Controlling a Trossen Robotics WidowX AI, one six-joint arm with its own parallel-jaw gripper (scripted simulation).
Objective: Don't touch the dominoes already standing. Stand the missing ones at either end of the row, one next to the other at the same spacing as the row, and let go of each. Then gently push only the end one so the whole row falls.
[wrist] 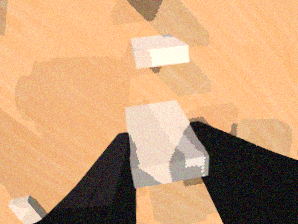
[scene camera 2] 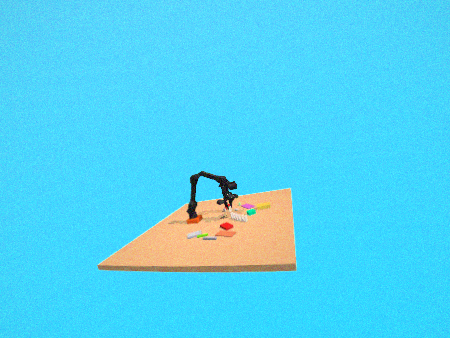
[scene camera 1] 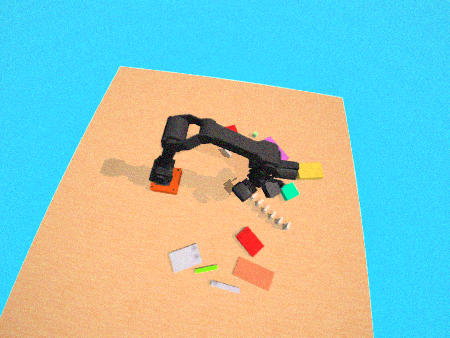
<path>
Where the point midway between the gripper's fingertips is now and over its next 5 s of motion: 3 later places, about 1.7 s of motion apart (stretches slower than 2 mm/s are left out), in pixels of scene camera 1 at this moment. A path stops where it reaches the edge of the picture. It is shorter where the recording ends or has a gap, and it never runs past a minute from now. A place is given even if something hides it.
The gripper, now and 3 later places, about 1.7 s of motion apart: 252, 186; 256, 171; 255, 159; 222, 181
</path>
